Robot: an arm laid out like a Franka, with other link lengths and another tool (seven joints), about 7 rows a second.
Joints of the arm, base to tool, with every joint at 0 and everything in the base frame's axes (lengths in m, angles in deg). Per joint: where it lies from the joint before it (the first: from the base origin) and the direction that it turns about. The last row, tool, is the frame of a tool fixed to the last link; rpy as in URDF.
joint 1: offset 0 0 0.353 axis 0 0 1
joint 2: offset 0 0 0 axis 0 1 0
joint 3: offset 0 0 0.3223 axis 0 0 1
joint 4: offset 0.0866 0 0 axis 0 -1 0
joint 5: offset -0.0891 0 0.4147 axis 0 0 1
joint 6: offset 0 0 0 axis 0 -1 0
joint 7: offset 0.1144 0 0 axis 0 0 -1
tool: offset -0.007 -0.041 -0.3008 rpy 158.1 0 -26.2
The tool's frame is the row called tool.
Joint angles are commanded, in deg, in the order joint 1, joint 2, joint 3, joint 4, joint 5, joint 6, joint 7. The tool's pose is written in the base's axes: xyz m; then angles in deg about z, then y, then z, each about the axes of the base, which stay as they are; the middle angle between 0 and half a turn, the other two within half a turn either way. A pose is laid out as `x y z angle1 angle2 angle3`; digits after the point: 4 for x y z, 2 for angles.
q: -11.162, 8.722, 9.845, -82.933, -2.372, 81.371, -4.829
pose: 0.6053 -0.0713 0.4217 70.18 152.11 -130.85
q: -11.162, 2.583, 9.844, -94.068, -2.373, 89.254, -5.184
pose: 0.5935 -0.0681 0.4009 76.30 152.99 -124.69
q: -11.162, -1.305, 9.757, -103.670, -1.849, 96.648, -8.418
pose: 0.5852 -0.0651 0.3663 78.90 153.98 -119.05
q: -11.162, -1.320, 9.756, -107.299, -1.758, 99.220, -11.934
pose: 0.5812 -0.0644 0.3377 76.03 153.88 -118.08
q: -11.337, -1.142, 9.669, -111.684, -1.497, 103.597, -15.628
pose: 0.5800 -0.0654 0.3030 74.66 154.44 -115.88
